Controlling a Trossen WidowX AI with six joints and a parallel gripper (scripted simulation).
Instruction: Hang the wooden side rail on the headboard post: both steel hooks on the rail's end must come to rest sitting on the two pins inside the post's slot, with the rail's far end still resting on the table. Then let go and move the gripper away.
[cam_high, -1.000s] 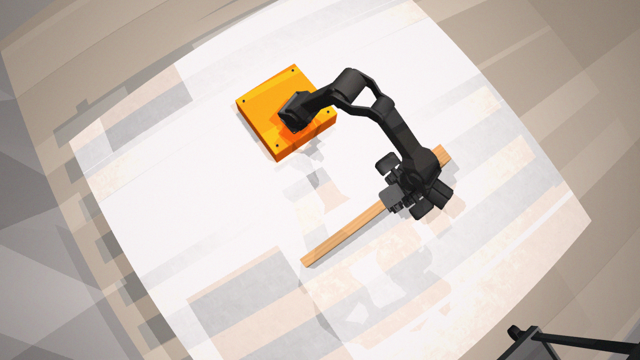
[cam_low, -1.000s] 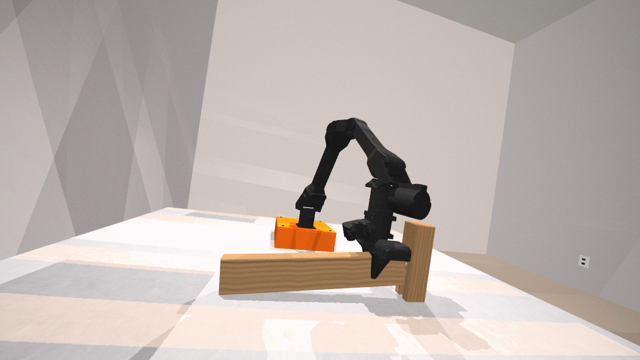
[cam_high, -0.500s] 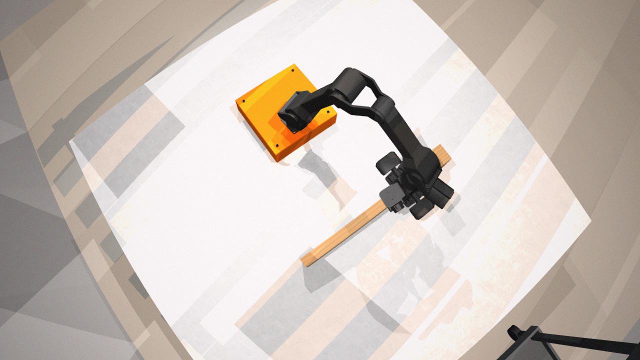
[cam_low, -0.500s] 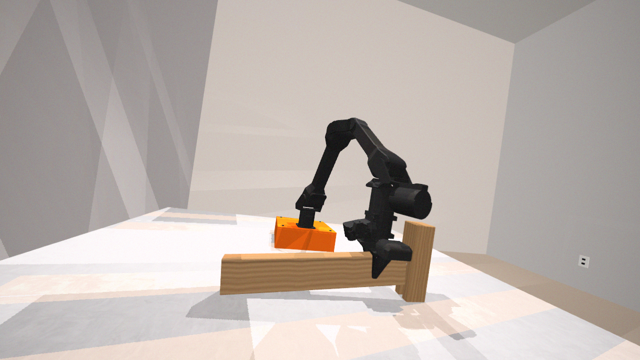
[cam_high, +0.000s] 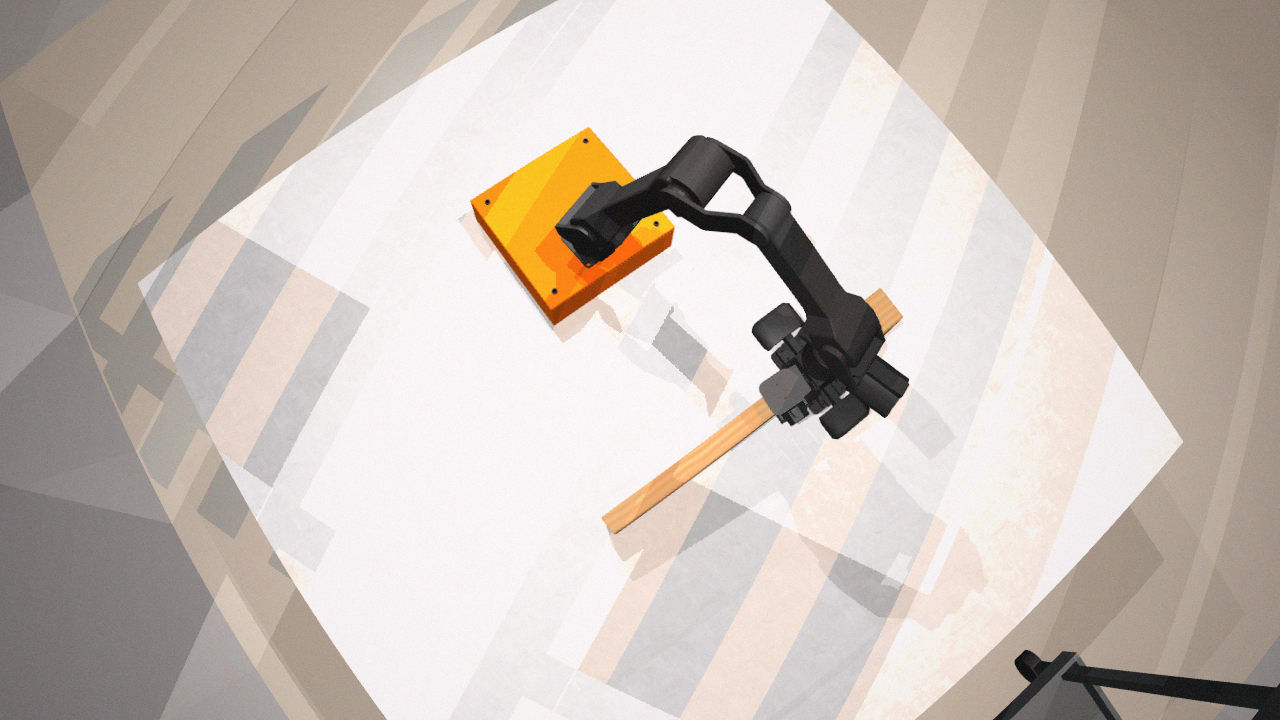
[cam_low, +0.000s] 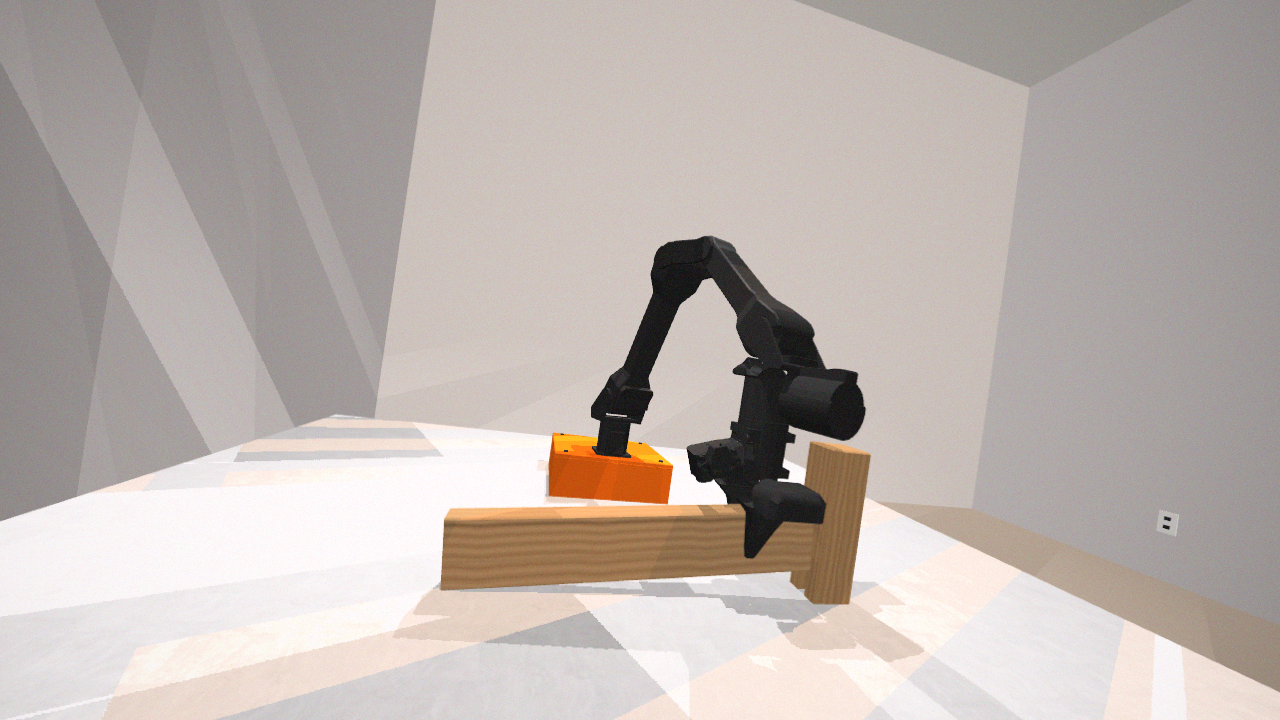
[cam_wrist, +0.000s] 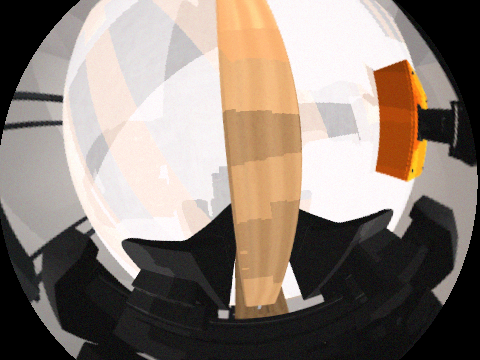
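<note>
Now: the headboard post 110 mm to the left of my gripper tip, 40 mm above it and 10 mm ahead of it.
</note>
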